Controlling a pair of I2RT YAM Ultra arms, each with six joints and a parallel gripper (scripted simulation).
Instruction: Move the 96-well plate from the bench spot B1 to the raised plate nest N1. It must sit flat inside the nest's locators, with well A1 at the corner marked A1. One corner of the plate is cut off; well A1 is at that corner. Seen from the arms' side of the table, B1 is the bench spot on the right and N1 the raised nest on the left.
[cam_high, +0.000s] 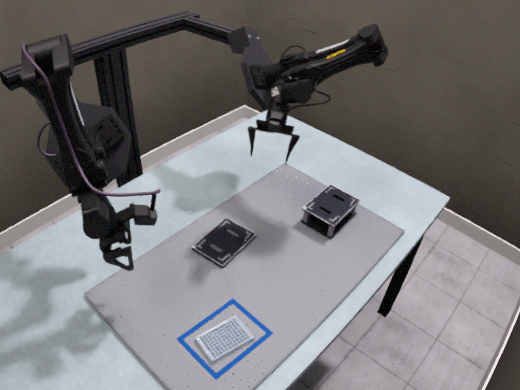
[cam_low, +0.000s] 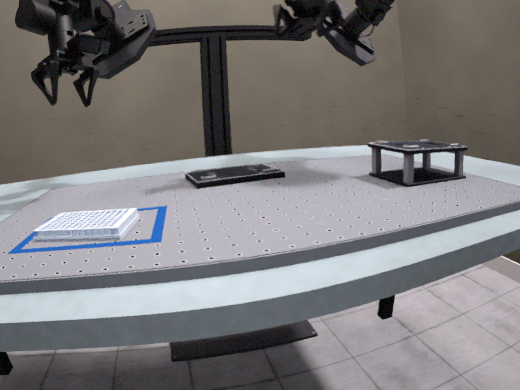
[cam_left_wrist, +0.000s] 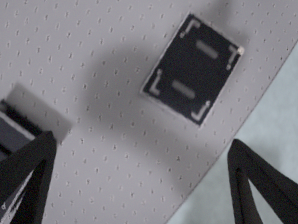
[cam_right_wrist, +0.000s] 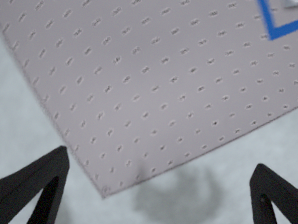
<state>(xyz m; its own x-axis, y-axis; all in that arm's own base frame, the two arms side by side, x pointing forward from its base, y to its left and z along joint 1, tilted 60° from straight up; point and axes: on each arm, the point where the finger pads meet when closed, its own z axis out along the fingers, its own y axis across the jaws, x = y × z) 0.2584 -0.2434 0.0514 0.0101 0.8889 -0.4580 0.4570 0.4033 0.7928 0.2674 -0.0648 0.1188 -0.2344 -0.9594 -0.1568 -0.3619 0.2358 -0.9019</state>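
Now: the white 96-well plate 240 mm ahead of my right hand, 180 mm below it and 90 mm to the left of it.
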